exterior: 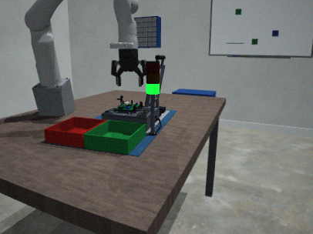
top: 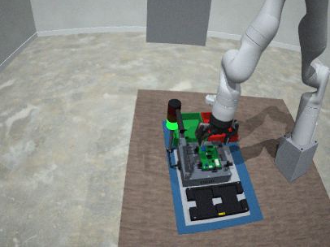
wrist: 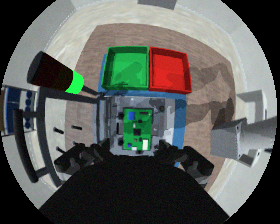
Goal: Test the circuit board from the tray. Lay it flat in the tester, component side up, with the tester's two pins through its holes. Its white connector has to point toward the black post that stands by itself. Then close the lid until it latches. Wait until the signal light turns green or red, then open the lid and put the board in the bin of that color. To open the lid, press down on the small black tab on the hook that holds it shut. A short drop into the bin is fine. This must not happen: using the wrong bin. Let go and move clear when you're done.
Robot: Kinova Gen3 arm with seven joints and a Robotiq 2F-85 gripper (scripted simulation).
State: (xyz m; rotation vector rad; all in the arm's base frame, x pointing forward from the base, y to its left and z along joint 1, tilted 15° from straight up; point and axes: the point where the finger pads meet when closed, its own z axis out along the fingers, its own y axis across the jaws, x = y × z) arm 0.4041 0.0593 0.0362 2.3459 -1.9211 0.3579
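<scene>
Right now the green circuit board is 9 cm below my hand and 1 cm to the right of it. Also, from my hand: clear lid (11 cm ahead, 2 cm above, 1 cm to the left); then red bin (22 cm to the right, 15 cm below, 7 cm behind); then green bin (20 cm to the right, 15 cm below, 8 cm ahead).
</scene>
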